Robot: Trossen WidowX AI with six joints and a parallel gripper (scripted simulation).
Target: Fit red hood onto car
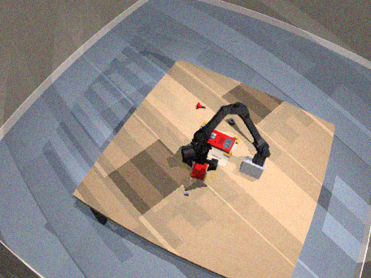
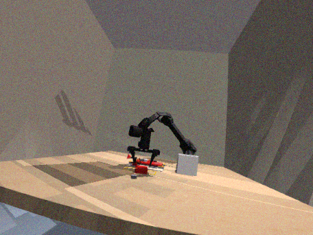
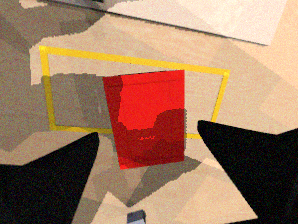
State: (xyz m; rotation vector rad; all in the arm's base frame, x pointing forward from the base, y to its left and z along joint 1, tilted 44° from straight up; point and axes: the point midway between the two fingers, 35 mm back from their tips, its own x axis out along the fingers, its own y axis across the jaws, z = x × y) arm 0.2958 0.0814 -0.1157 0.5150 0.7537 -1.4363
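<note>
The red hood is 2 cm below my gripper tip. The rest, counted from my gripper tip: dark wheel: 42 cm to the right, 4 cm behind, 3 cm below.
</note>
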